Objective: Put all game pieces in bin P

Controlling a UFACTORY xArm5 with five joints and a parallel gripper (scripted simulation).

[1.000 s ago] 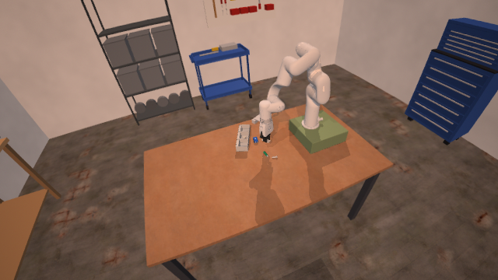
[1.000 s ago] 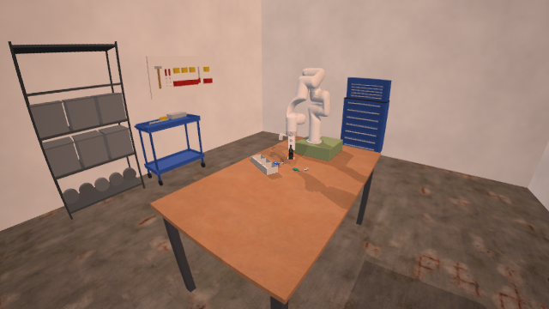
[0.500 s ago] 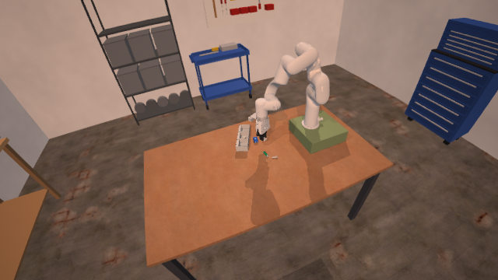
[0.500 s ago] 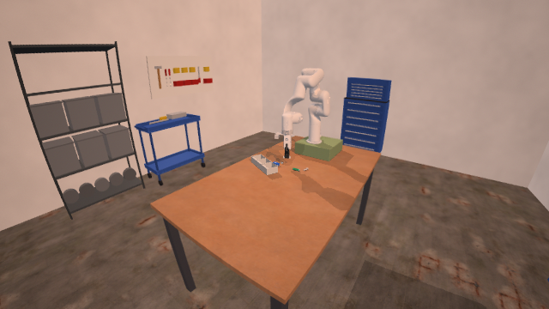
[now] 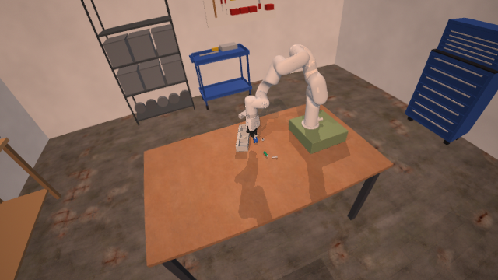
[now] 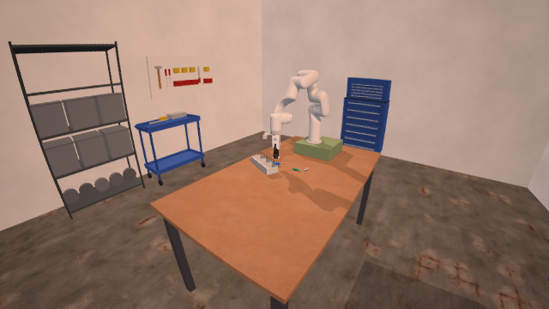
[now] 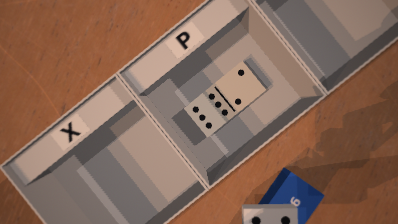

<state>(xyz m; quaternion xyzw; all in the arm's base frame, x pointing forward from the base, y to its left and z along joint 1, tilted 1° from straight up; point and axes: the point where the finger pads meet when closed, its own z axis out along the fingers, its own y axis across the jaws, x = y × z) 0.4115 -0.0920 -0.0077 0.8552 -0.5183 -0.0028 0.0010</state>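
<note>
My gripper is now 7 cm to the left of the bin marked P, 7 cm above it and 6 cm short of it. Also, from my hand: hex nut: 8 cm below, 7 cm behind; then blue block battery: 8 cm below, 2 cm behind; then cream domino: 8 cm below, 6 cm to the right, 5 cm ahead.
</note>
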